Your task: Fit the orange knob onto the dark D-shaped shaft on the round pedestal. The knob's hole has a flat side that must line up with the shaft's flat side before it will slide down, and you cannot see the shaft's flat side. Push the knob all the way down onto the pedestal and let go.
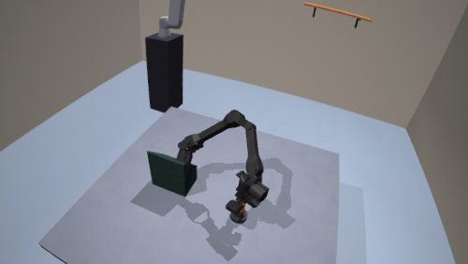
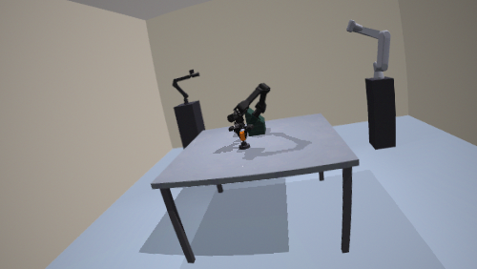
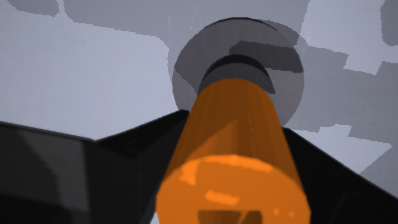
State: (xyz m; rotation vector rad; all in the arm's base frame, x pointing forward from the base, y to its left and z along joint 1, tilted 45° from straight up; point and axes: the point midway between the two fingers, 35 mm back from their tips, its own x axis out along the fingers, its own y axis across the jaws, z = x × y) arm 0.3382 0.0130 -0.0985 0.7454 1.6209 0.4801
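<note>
My gripper tip is now 20 mm below the orange knob. From my gripper tip the other things lie so: pedestal: 40 mm below.
</note>
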